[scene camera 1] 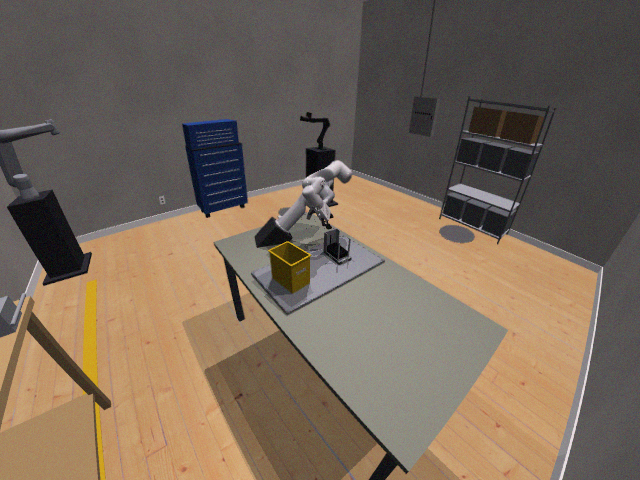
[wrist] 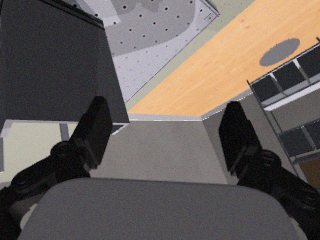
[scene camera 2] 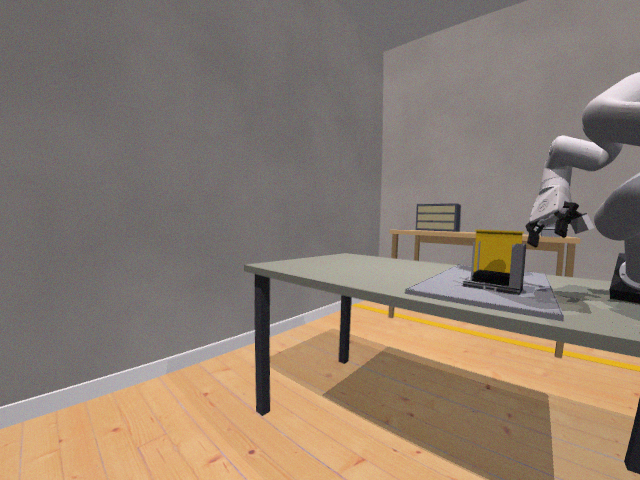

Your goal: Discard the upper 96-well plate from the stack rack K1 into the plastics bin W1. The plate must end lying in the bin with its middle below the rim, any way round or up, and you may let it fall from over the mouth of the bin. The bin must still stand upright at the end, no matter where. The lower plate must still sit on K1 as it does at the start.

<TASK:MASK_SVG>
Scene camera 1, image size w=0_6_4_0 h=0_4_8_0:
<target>yellow plastics bin W1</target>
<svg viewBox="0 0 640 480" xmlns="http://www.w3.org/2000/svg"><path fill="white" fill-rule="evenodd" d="M287 241L268 250L268 252L270 252L272 278L293 294L310 283L310 257L312 255Z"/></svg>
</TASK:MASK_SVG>
